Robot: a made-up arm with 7 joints.
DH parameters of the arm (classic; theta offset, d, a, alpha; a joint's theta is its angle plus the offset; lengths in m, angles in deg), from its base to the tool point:
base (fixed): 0 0 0 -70
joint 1: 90 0 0 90
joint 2: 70 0 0 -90
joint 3: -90 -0.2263 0.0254 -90
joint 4: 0 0 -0.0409 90
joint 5: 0 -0.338 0 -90
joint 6: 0 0 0 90
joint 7: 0 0 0 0
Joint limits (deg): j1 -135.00..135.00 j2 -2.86..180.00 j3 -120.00..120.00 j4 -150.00..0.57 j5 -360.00..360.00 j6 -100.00..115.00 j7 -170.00..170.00
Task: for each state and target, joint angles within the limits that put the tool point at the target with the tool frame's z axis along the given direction. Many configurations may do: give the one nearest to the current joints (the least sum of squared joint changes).
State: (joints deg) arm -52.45 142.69 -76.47 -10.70 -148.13 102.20 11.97
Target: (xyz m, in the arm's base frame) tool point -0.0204 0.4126 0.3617 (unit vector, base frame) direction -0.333 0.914 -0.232
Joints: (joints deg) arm -60.14 140.88 -45.02 -43.73 -130.04 111.84 11.97
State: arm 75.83 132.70 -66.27 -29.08 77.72 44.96 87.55
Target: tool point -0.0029 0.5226 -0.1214 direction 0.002 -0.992 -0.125
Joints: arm 130.86 150.71 -33.83 -52.55 40.87 31.69 87.55
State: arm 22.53 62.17 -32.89 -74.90 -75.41 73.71 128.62
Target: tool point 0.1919 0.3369 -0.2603 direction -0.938 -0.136 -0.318
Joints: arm 21.56 91.33 -29.72 -84.37 -89.85 68.31 128.62
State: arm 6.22 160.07 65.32 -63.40 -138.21 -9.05 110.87
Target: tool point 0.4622 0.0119 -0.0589 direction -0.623 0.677 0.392
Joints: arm 68.94 157.91 51.80 -84.70 -124.95 21.31 110.87
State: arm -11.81 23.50 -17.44 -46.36 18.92 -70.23 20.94
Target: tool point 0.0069 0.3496 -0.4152 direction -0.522 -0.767 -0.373
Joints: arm 25.78 29.93 24.76 -48.39 45.10 -62.09 20.94
